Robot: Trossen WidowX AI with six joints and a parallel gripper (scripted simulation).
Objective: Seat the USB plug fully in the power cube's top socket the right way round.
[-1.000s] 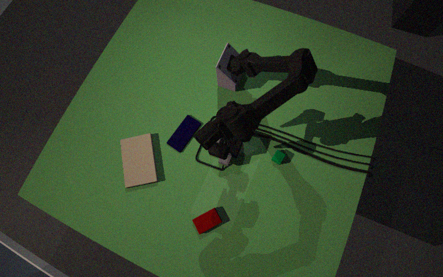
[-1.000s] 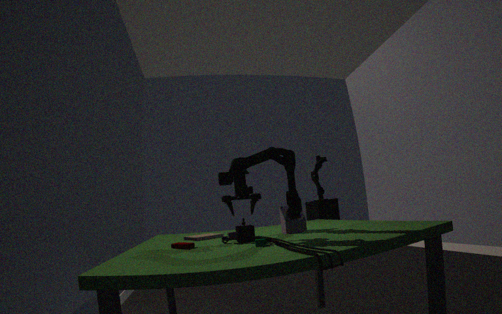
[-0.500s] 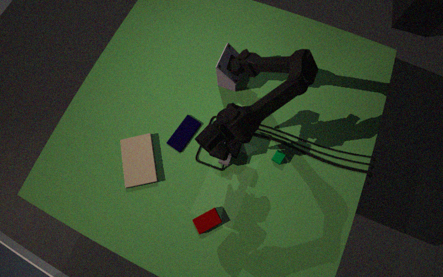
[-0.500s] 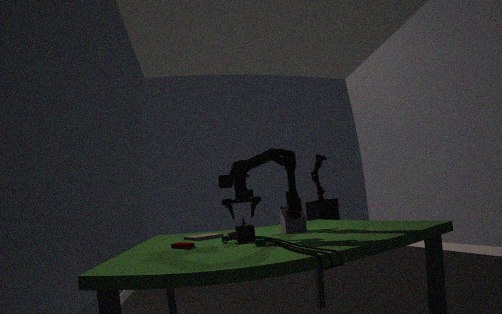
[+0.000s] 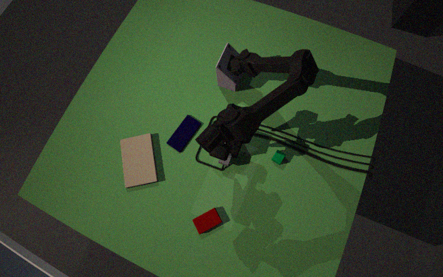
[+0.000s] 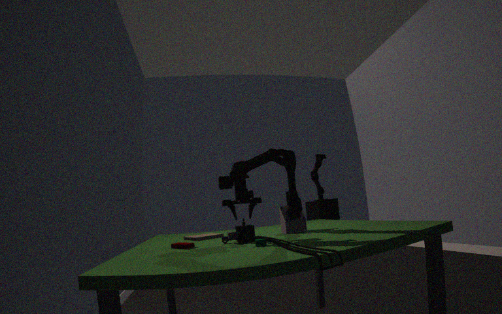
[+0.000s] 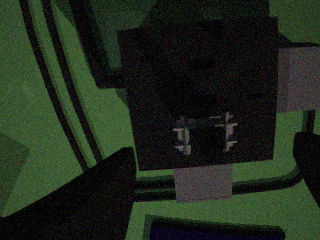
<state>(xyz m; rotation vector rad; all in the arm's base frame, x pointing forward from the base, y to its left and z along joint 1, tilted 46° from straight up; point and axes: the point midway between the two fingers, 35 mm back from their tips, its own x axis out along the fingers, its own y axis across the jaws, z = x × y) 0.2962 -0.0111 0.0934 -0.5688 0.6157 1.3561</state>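
My gripper tip is 4 cm above the pale-framed socket and 1 cm to the left of it. Also, from my gripper tip: dark blue block 19 cm to the right, 10 cm below; red block 30 cm ahead, 10 cm below, 1 cm to the left; small green cube 20 cm to the left, 9 cm below, 1 cm behind.
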